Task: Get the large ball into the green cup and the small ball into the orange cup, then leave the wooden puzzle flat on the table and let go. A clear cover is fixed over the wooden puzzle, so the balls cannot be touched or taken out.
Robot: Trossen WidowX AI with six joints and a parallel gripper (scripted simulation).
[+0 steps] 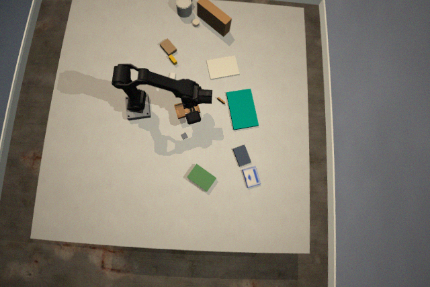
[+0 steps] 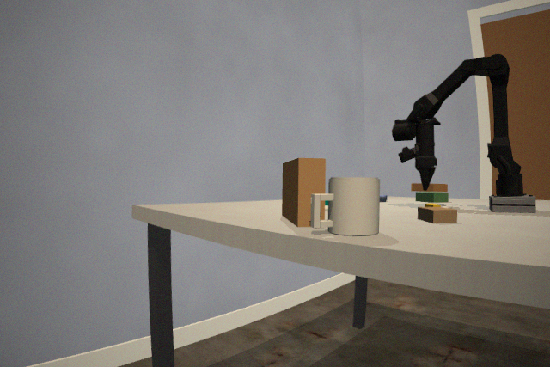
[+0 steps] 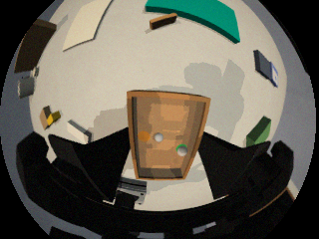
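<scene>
The wooden puzzle is 30 mm below my hand, 10 mm to the right of it and 10 mm behind it. From my hand the other things lie so: yellow block (250 mm to the left, 130 mm behind, 70 mm below); then teal board (250 mm ahead, 80 mm below, 50 mm to the left); then grey square (130 mm to the right, 90 mm below, 10 mm behind).
</scene>
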